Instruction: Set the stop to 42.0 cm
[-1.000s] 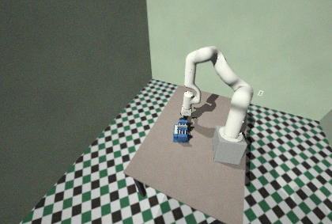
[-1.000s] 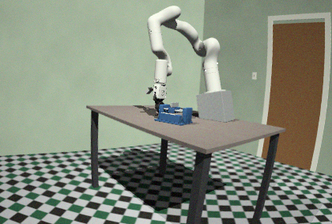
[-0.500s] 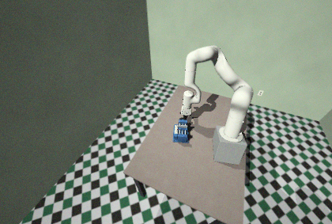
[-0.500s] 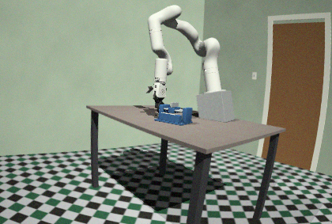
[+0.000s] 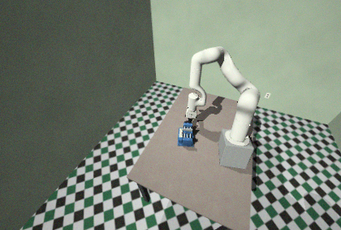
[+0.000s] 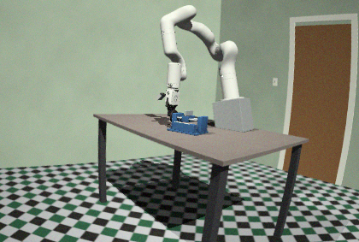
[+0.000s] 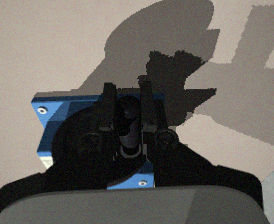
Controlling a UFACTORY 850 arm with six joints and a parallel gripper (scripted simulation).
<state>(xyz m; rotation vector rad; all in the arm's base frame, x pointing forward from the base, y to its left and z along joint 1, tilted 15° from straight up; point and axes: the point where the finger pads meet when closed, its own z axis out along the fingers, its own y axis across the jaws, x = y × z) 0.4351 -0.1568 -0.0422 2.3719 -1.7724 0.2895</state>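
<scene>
Right now my hand is 1 cm past the stop block and 15 cm to the right of it.
</scene>
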